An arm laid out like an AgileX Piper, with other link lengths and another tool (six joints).
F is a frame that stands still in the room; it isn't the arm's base.
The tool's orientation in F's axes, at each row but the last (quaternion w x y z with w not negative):
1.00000, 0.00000, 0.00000, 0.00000
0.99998, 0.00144, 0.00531, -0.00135
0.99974, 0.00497, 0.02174, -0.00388
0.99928, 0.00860, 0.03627, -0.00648
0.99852, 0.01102, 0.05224, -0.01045
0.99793, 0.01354, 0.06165, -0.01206
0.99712, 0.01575, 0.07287, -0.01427
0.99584, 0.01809, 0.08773, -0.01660
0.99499, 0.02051, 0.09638, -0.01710
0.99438, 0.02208, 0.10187, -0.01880
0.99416, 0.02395, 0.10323, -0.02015
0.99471, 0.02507, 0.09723, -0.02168
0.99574, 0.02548, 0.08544, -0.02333
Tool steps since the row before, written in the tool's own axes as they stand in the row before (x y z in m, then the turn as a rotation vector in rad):
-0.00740, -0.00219, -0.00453, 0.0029, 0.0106, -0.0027
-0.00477, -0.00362, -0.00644, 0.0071, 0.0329, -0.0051
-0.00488, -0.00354, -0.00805, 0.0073, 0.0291, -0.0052
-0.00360, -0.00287, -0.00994, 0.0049, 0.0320, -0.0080
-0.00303, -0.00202, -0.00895, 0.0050, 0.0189, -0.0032
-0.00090, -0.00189, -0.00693, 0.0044, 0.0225, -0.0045
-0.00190, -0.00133, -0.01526, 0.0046, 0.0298, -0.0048
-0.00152, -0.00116, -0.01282, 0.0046, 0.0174, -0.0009
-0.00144, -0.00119, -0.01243, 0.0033, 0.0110, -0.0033
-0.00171, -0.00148, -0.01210, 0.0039, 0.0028, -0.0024
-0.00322, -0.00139, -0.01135, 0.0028, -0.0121, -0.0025
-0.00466, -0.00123, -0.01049, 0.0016, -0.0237, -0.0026
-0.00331, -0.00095, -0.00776, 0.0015, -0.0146, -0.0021
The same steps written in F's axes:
-0.00740, -0.00219, -0.00453, 0.0029, 0.0106, -0.0027
-0.00485, -0.00359, -0.00640, 0.0071, 0.0329, -0.0051
-0.00525, -0.00342, -0.00786, 0.0073, 0.0291, -0.0052
-0.00435, -0.00265, -0.00970, 0.0047, 0.0321, -0.0078
-0.00399, -0.00175, -0.00862, 0.0051, 0.0189, -0.0033
-0.00179, -0.00167, -0.00681, 0.0044, 0.0225, -0.0044
-0.00413, -0.00077, -0.01485, 0.0048, 0.0298, -0.0045
-0.00377, -0.00061, -0.01239, 0.0050, 0.0173, -0.0011
-0.00383, -0.00060, -0.01196, 0.0030, 0.0110, -0.0035
-0.00418, -0.00084, -0.01155, 0.0034, 0.0028, -0.0030
-0.00553, -0.00069, -0.01049, 0.0017, -0.0120, -0.0035
-0.00664, -0.00048, -0.00943, -0.0001, -0.0236, -0.0039
-0.00462, -0.00038, -0.00711, 0.0004, -0.0145, -0.0030

